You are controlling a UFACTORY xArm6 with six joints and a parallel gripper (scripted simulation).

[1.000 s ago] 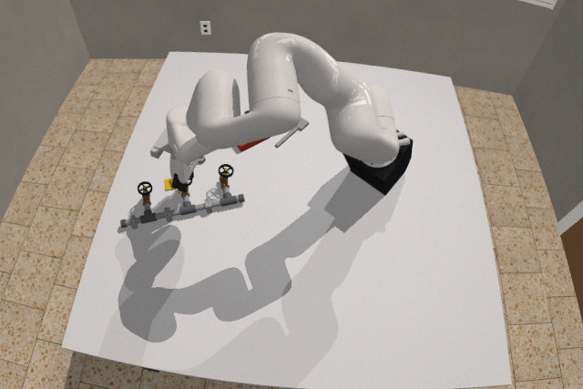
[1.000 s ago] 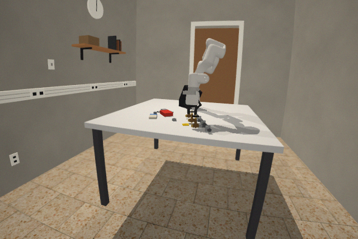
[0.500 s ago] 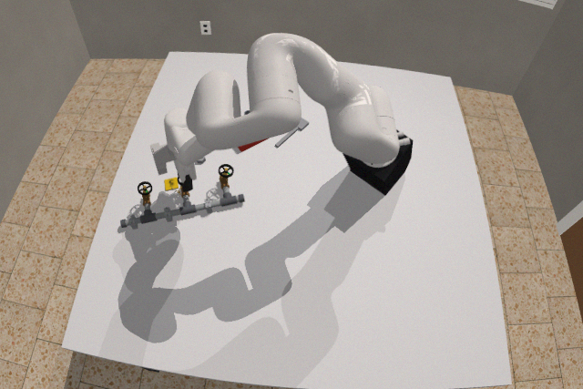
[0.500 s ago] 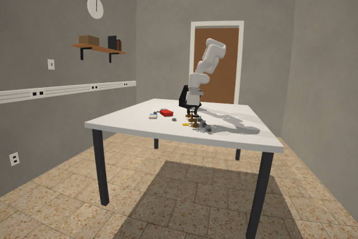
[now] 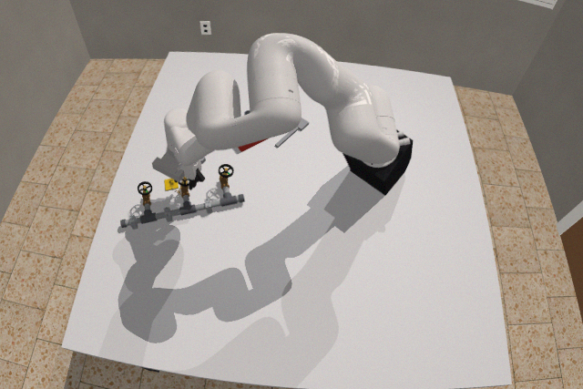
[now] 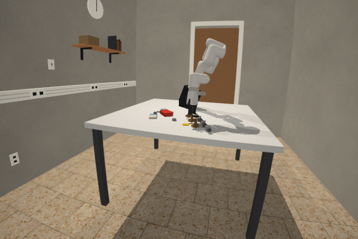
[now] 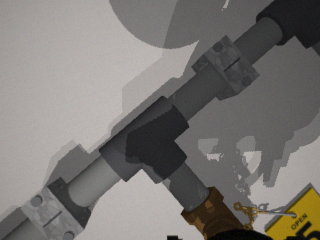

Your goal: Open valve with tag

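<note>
Right now my hand is 6 cm short of the yellow tag, 3 cm to the left of it and 8 cm above it. Round my hand: red box 20 cm behind, 23 cm to the right, 7 cm below; grey nut 3 cm behind, 14 cm to the right, 8 cm below; blue block 8 cm behind, 32 cm to the right, 8 cm below.
</note>
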